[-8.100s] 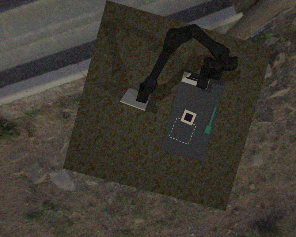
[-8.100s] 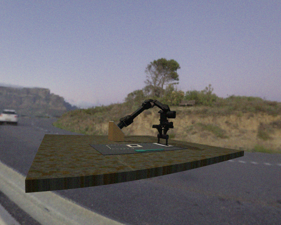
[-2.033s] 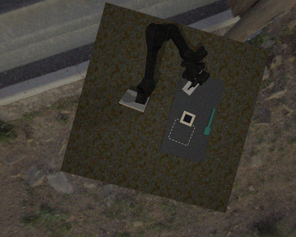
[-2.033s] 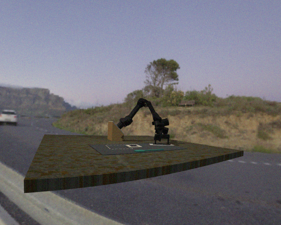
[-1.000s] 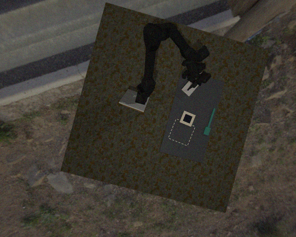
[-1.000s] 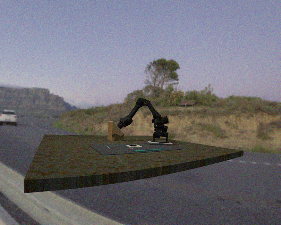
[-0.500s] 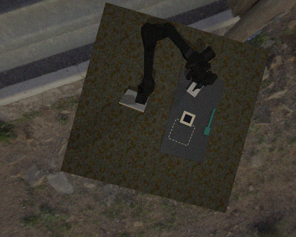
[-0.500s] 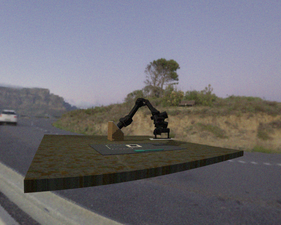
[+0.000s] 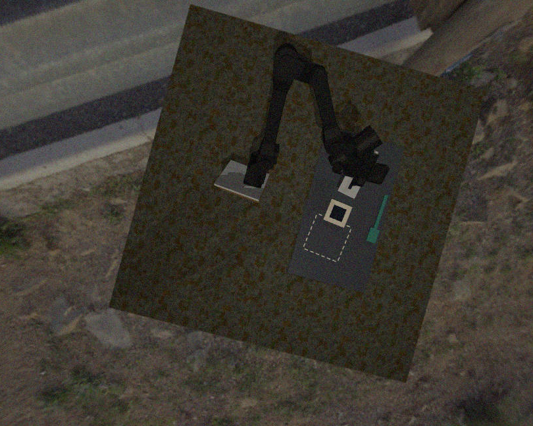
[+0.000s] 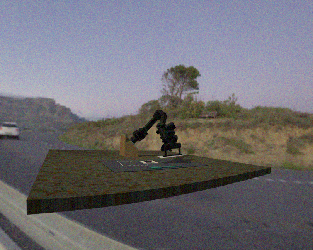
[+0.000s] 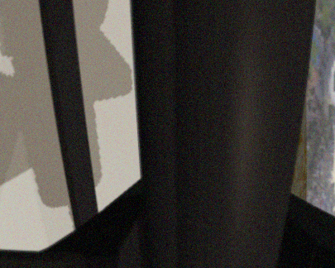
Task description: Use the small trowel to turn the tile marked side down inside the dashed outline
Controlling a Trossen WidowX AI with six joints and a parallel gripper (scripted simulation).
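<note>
Now: the grey mat 130 mm to the right of my gripper tip, 110 mm below it and 10 mm behind it. Round my gripper tip: green trowel (150 mm to the right, 130 mm ahead, 90 mm below); cream tile (150 mm to the right, 90 mm below, 40 mm behind).
</note>
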